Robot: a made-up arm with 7 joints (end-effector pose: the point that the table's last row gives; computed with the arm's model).
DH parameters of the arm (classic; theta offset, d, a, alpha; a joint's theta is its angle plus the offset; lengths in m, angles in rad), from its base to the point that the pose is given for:
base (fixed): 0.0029 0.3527 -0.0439 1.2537
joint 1: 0 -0.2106 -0.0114 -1.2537
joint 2: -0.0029 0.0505 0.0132 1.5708
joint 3: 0 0.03 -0.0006 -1.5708
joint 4: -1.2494 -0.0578 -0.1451 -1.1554
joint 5: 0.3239 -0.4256 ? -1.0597
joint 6: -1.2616 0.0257 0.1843 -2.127
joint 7: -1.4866 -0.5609 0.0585 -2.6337
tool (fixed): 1.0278 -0.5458 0 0
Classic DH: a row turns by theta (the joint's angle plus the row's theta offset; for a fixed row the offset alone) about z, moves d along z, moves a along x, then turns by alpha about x.
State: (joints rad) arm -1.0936 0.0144 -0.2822 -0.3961 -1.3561 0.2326 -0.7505
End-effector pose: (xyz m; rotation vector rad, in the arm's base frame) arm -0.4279 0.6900 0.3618 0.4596 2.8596 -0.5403
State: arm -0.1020 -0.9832 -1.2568 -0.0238 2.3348 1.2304 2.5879
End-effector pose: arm 0.0334 0.5958 0.6308 2.1501 1.0848 -0.3393
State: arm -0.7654 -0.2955 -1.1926 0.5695 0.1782 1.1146 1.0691
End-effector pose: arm -0.1582 0.4425 0.8004 1.4902 2.2199 0.3117
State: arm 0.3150 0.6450 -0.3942 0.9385 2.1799 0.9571 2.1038
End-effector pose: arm -0.2863 -0.1843 0.3034 0.2042 1.8211 2.1434
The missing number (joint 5, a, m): -0.2202
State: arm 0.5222 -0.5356 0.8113 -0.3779 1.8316 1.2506 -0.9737
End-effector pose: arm -0.1208 0.1616 -0.0434 -0.1350 -0.3556 -2.5793
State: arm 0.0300 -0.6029 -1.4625 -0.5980 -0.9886 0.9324 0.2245
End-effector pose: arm -0.3005 0.6831 0.4020 0.5238 2.3616 -0.6970
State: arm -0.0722 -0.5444 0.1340 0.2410 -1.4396 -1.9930 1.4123
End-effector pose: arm -0.0443 0.2523 -0.2893 2.1601 -0.4019 -0.8506
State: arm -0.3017 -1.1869 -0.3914 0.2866 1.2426 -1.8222 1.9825
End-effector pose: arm -0.0074 0.5473 0.9169 -1.3748 -0.8993 -0.5386
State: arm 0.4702 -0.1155 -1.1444 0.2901 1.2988 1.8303 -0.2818
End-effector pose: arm -0.3226 0.0546 0.6271 -2.1667 -0.7602 -0.3813
